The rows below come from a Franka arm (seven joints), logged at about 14 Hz.
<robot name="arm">
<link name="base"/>
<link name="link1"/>
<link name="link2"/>
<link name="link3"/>
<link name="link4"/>
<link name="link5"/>
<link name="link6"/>
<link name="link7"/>
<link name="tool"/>
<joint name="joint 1" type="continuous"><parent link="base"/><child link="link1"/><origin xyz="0 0 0.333" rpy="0 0 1.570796"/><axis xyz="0 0 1"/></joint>
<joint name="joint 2" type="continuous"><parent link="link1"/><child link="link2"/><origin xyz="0 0 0" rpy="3.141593 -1.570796 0"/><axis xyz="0 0 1"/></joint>
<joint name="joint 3" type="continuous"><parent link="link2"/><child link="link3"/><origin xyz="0.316 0 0" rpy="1.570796 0 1.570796"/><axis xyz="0 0 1"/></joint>
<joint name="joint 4" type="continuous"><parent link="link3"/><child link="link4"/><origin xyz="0.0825 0 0" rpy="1.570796 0 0"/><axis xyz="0 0 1"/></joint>
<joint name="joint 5" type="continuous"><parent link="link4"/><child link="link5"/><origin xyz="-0.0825 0.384 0" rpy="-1.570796 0 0"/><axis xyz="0 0 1"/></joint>
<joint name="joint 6" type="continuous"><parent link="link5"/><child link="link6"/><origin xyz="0 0 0" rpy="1.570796 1.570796 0"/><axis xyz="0 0 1"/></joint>
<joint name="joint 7" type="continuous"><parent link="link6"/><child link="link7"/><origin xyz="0 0.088 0" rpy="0 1.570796 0"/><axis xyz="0 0 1"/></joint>
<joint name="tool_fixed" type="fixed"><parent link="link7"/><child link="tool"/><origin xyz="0 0 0.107" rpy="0 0 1.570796"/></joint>
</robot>
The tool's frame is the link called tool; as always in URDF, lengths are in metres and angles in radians. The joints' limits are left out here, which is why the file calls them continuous.
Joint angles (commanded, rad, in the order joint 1, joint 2, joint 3, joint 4, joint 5, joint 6, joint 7), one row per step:
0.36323 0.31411 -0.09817 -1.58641 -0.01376 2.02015 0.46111
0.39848 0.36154 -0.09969 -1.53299 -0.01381 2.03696 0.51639
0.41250 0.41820 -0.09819 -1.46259 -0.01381 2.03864 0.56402
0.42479 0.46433 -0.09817 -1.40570 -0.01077 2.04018 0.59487
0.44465 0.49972 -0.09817 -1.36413 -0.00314 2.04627 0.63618
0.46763 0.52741 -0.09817 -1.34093 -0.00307 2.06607 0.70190
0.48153 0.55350 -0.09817 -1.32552 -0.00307 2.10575 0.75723
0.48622 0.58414 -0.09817 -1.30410 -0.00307 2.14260 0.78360
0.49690 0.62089 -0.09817 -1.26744 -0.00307 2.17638 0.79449
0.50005 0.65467 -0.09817 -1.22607 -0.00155 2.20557 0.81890
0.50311 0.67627 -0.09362 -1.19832 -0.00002 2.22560 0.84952
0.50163 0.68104 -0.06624 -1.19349 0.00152 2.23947 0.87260
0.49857 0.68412 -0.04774 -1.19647 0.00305 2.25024 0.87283
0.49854 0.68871 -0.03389 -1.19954 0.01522 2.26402 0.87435
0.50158 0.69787 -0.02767 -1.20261 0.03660 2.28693 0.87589
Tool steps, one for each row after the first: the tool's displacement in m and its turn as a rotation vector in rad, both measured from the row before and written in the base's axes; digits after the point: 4 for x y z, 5 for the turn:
0.0076 0.0277 -0.0039 0.00954 -0.02375 -0.01839
0.0120 0.0171 -0.0041 0.00800 -0.01622 -0.02889
0.0089 0.0142 -0.0041 0.00827 -0.01205 -0.01652
0.0037 0.0183 -0.0040 0.01583 -0.00974 -0.02075
0.0007 0.0191 -0.0064 0.01632 -0.01365 -0.03934
0.0032 0.0133 -0.0071 0.02102 -0.02583 -0.03720
0.0062 0.0076 -0.0078 0.01488 -0.02526 -0.01769
0.0058 0.0129 -0.0052 0.01370 -0.03145 0.00422
0.0074 0.0078 -0.0013 0.02124 -0.03234 -0.01635
0.0033 0.0081 -0.0002 0.02315 -0.01991 -0.01980
-0.0043 0.0135 -0.0003 0.02986 -0.00134 -0.00128
-0.0028 0.0073 -0.0030 0.01358 0.00196 0.01088
-0.0027 0.0075 -0.0037 0.02119 0.00400 0.00568
-0.0012 0.0064 -0.0060 0.02661 0.00167 -0.00057

